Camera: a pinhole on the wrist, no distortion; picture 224 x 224 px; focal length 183.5 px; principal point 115.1 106.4 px. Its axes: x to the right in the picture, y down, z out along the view. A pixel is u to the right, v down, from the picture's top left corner.
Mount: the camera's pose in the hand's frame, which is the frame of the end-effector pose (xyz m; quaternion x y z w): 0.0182 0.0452 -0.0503 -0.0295 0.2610 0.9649 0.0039
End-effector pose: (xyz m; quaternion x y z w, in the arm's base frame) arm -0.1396 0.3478 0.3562 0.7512 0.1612 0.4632 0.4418
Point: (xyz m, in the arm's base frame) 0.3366 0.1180 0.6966
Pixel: 18 109
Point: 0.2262 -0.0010 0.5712
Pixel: 84 114
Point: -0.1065 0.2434 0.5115
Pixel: 87 31
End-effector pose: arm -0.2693 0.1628 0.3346 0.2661 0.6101 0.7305 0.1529
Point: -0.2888 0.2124 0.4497
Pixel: 20 104
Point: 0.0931 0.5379 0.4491
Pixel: 133 203
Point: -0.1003 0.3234 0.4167
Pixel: 139 198
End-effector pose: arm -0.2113 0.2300 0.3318 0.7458 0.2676 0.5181 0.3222
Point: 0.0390 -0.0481 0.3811
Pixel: 158 109
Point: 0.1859 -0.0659 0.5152
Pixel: 105 90
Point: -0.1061 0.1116 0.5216
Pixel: 67 18
